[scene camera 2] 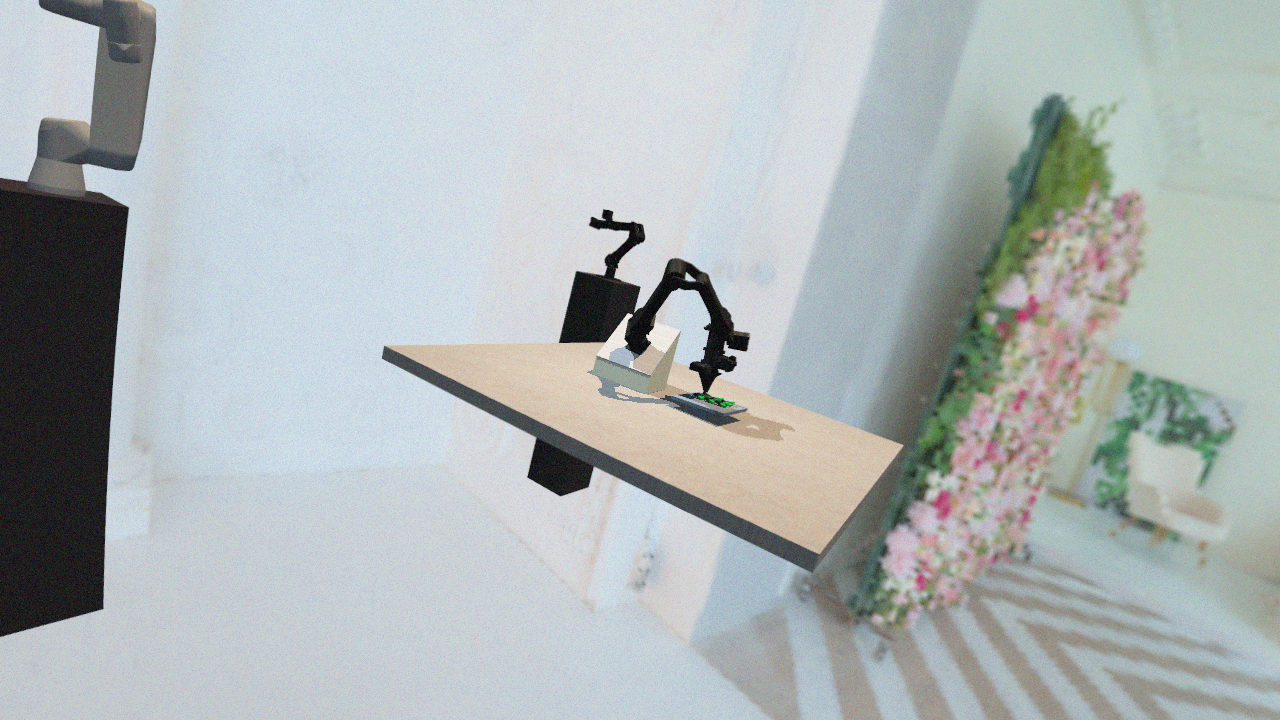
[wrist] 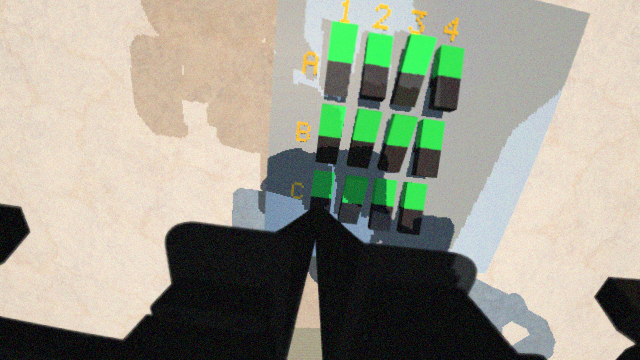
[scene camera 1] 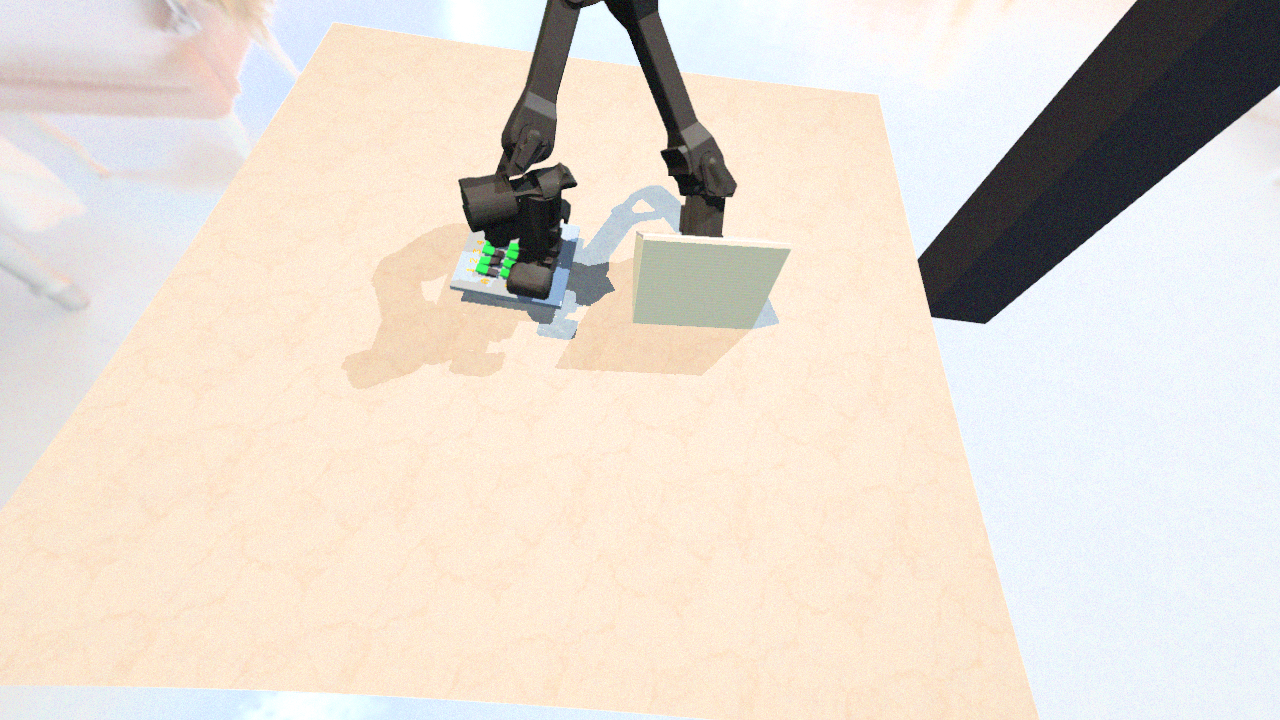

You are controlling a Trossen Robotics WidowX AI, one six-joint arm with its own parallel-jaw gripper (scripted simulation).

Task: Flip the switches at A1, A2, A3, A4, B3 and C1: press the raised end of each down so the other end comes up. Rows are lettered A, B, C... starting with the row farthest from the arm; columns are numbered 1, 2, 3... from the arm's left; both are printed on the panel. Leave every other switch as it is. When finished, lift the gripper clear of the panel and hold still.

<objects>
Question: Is my gripper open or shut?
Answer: Shut.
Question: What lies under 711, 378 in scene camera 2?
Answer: My gripper.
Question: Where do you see a rocker switch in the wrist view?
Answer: At 323, 181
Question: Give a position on a rocker switch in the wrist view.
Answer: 343, 36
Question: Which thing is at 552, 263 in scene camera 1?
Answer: My gripper.
</objects>
